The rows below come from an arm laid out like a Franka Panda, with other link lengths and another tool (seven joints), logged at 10 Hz.
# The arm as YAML. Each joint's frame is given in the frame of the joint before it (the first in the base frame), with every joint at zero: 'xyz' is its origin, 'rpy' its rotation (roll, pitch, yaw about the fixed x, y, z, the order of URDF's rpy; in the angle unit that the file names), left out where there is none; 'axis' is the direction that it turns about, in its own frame. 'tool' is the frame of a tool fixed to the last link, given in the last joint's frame.
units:
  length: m
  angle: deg
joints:
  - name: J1
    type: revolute
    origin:
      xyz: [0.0, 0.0, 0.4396]
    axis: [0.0, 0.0, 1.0]
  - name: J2
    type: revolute
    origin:
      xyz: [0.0, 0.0, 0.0]
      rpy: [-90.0, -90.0, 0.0]
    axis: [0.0, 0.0, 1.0]
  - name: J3
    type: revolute
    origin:
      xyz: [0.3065, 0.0, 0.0]
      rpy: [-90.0, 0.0, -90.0]
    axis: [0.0, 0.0, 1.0]
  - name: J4
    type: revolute
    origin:
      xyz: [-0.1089, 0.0, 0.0]
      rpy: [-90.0, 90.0, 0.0]
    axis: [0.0, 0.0, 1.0]
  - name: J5
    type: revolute
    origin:
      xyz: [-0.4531, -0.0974, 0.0]
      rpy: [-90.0, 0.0, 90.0]
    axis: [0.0, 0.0, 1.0]
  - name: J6
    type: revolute
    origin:
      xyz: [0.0, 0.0, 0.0]
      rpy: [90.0, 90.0, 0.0]
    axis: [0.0, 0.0, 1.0]
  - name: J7
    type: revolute
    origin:
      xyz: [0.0, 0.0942, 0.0]
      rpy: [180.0, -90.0, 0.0]
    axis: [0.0, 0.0, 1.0]
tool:
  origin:
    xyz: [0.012, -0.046, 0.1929]
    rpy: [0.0, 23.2, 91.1]
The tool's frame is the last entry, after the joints.
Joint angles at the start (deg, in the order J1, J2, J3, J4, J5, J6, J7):
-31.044, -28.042, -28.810, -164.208, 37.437, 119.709, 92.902
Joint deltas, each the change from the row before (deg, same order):
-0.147, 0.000, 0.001, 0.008, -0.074, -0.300, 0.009
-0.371, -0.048, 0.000, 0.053, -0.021, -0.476, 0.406
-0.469, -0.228, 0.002, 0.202, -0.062, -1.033, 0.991
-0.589, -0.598, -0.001, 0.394, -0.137, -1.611, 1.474
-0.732, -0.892, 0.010, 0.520, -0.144, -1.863, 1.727
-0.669, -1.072, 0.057, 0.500, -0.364, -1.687, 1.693
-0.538, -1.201, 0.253, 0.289, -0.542, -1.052, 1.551
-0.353, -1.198, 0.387, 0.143, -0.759, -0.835, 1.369
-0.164, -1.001, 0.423, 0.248, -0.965, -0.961, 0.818
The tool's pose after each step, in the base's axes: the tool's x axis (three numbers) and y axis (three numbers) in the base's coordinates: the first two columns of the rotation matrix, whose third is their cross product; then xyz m. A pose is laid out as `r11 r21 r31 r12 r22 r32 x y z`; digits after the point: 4 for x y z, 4 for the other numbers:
0.5864 -0.2835 0.7588 0.2448 -0.8309 -0.4996 0.2549 -0.2496 0.2887
0.5866 -0.2940 0.7546 0.2380 -0.8280 -0.5076 0.2534 -0.2498 0.2899
0.5872 -0.3129 0.7466 0.2277 -0.8212 -0.5232 0.2520 -0.2495 0.2936
0.5856 -0.3364 0.7375 0.2172 -0.8114 -0.5426 0.2509 -0.2494 0.3015
0.5810 -0.3618 0.7291 0.2061 -0.8012 -0.5618 0.2499 -0.2502 0.3124
0.5776 -0.3797 0.7226 0.1982 -0.7935 -0.5754 0.2488 -0.2514 0.3240
0.5767 -0.3873 0.7194 0.1918 -0.7917 -0.5800 0.2480 -0.2522 0.3343
0.5808 -0.3860 0.7167 0.1901 -0.7918 -0.5805 0.2475 -0.2517 0.3431
0.5891 -0.3734 0.7166 0.1990 -0.7924 -0.5766 0.2471 -0.2508 0.3509

